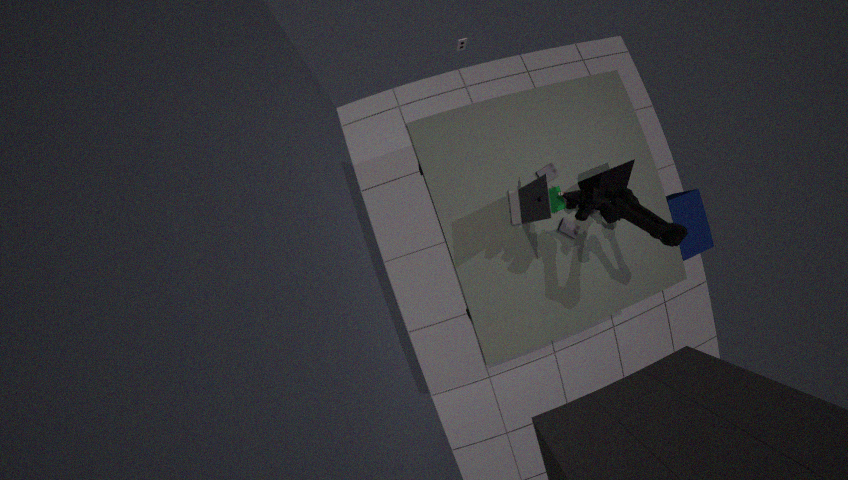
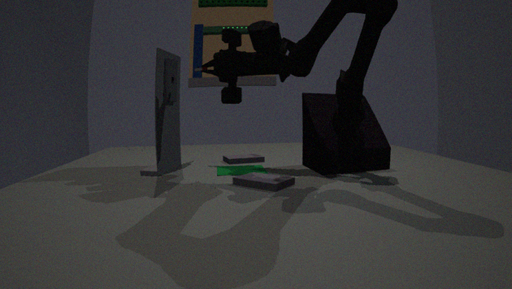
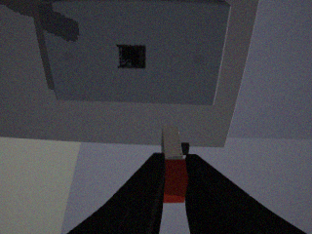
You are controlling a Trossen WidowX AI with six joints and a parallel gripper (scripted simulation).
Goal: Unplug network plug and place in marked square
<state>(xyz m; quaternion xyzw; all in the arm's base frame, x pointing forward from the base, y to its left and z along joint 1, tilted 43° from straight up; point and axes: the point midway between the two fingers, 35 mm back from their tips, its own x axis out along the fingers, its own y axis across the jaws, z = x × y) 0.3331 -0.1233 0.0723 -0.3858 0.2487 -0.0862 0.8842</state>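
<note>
Right now the green marked square is 260 mm below my gripper tip, 100 mm behind it and 10 mm to the left of it. From my gripper tip the other things lie so: network plug right at my gripper tip.
</note>
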